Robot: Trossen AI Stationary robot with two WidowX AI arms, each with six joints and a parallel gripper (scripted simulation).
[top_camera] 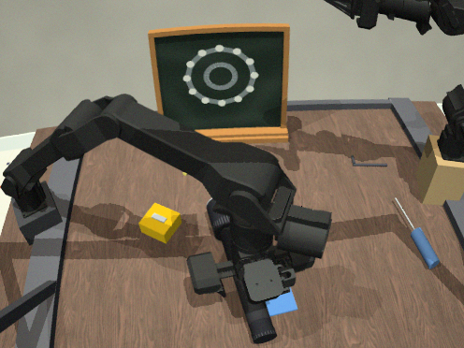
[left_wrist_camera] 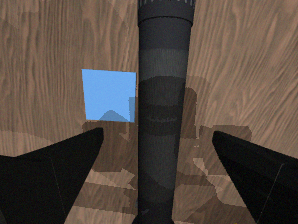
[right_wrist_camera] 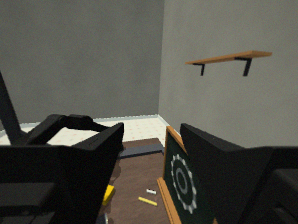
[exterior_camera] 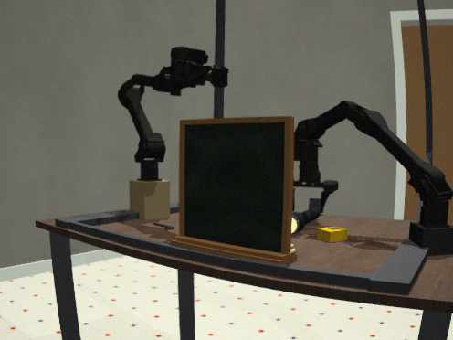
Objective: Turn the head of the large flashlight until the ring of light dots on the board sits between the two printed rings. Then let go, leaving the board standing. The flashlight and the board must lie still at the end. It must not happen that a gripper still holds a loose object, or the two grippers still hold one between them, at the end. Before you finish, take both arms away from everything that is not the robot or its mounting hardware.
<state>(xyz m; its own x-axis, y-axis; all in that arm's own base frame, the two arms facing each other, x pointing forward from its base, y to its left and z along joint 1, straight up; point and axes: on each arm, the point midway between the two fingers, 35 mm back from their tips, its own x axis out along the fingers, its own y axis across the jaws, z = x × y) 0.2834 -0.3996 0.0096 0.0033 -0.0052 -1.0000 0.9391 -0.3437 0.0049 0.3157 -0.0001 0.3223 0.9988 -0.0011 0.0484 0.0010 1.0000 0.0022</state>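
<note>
My left gripper is now 1 cm past the blue card, 5 cm to the left of it and 7 cm above it. Round my left hand: yellow block 18 cm ahead, 16 cm to the left, 5 cm below.
Now: the yellow block 10 cm behind my right hand, 32 cm to the left of it and 42 cm below it. Round my right hand: blue card (29 cm behind, 12 cm to the left, 44 cm below).
</note>
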